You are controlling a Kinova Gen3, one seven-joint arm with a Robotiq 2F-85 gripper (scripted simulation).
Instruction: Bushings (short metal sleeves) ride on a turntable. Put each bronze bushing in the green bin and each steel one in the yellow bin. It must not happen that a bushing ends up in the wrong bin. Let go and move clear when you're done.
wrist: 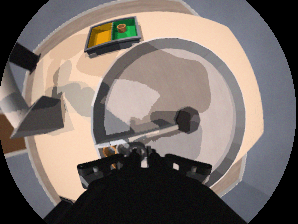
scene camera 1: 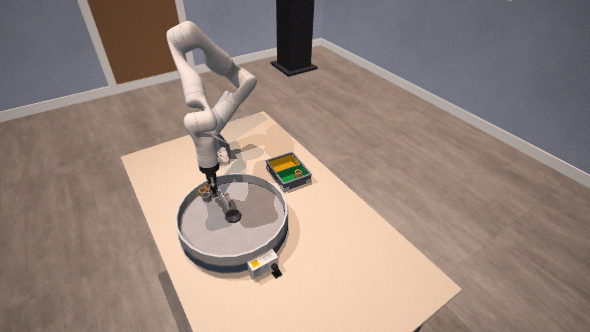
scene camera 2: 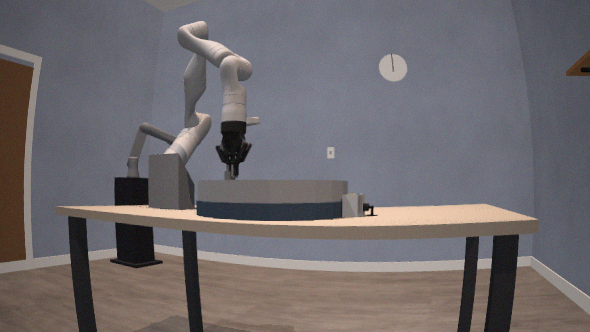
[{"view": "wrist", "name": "my gripper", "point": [143, 151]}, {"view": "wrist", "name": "bin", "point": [99, 41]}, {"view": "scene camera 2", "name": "my gripper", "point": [232, 177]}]
